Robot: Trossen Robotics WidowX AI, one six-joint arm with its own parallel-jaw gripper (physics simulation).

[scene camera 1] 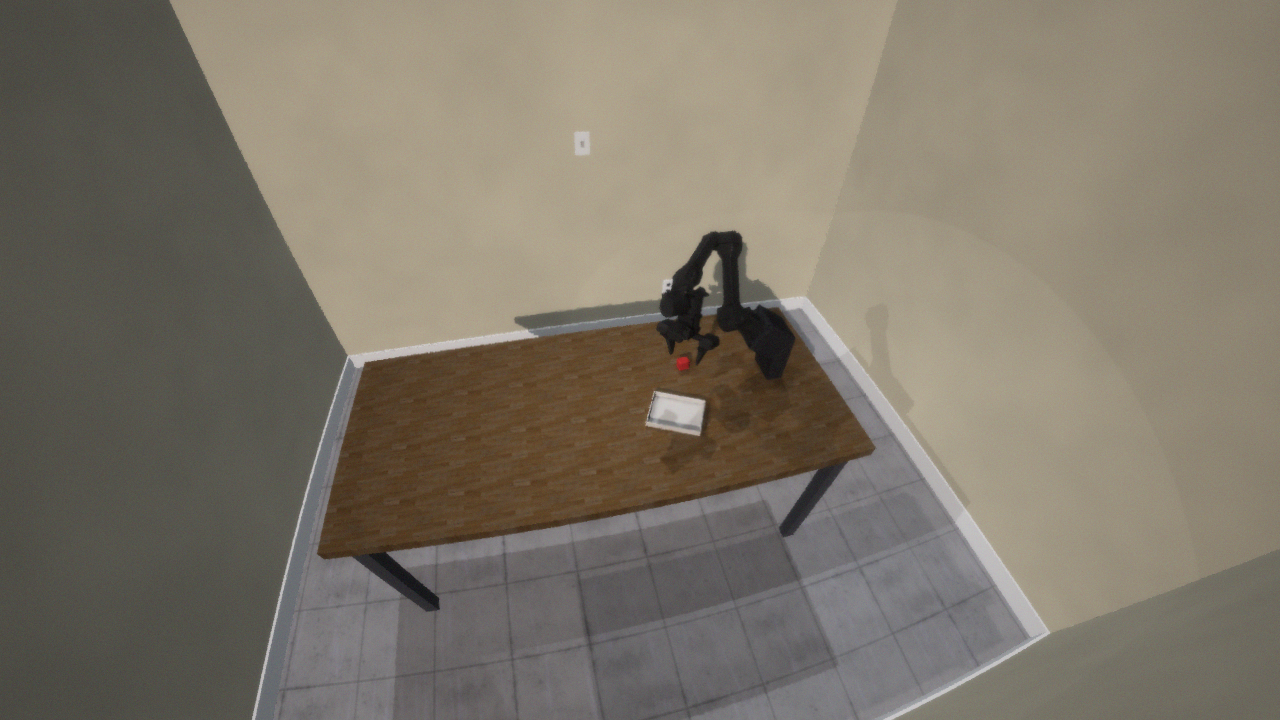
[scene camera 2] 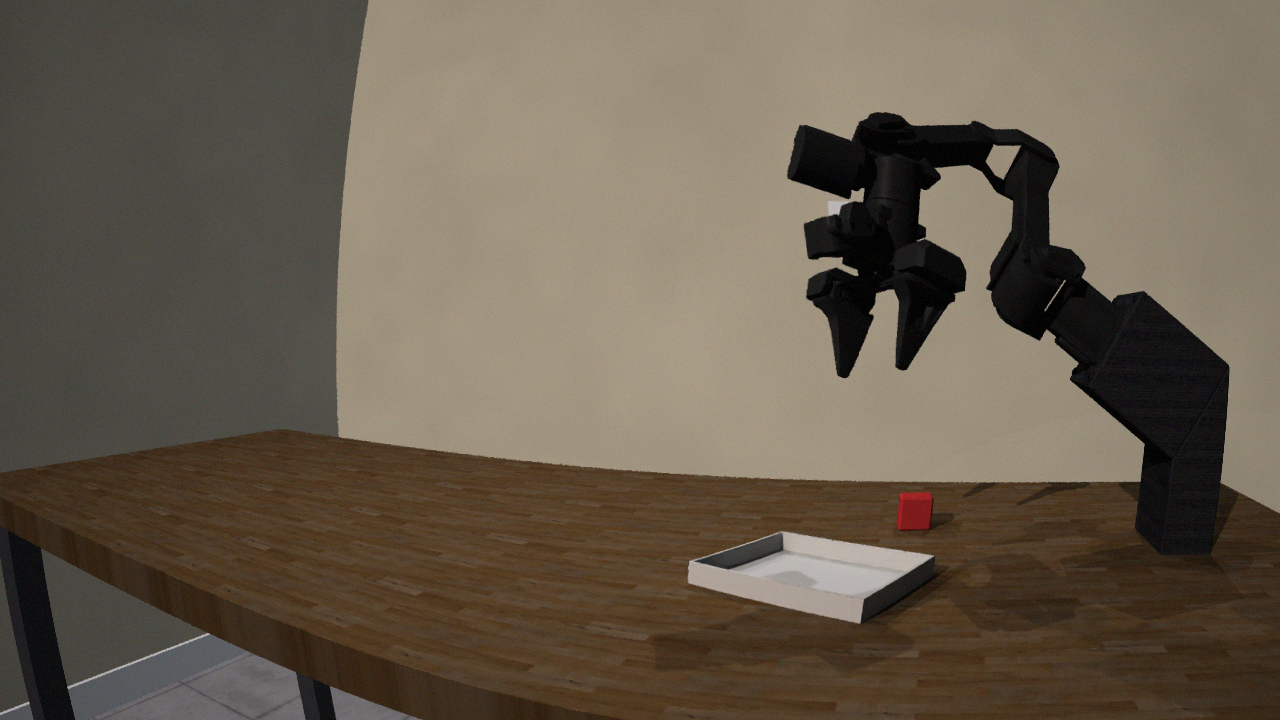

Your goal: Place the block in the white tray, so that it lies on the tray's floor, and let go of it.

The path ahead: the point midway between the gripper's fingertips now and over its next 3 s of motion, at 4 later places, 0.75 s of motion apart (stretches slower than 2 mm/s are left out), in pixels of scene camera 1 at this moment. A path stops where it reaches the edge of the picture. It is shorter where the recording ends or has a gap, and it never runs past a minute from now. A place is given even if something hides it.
My gripper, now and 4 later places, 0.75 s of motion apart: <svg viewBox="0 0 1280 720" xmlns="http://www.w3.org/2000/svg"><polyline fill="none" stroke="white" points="683,359 685,357 693,360 696,378 685,369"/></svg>
